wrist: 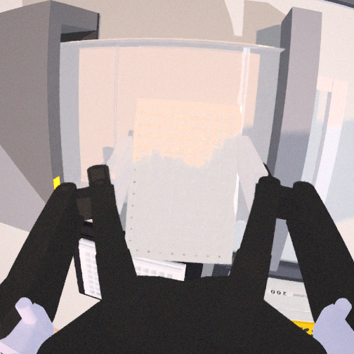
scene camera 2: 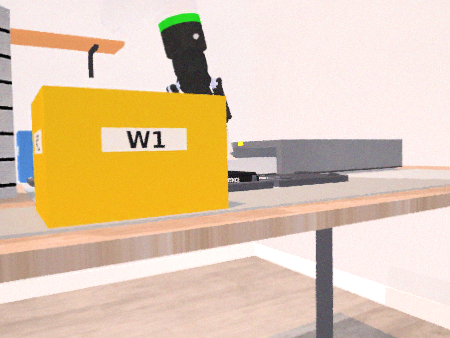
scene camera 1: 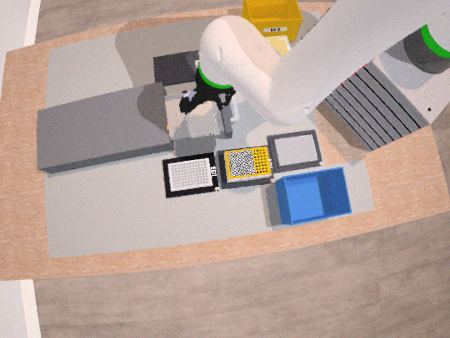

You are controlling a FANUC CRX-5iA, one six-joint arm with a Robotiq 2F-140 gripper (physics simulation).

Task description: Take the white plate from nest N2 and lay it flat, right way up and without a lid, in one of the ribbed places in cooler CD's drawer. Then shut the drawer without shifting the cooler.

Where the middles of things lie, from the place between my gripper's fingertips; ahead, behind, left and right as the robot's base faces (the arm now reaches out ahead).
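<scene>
I see the drawer (scene camera 1: 178,127) 1 cm below my hand, 2 cm to the right of it and 4 cm ahead of it. There is the yellow-topped rack (scene camera 1: 247,164) too, which is 17 cm to the left of my hand and 12 cm behind it.
</scene>
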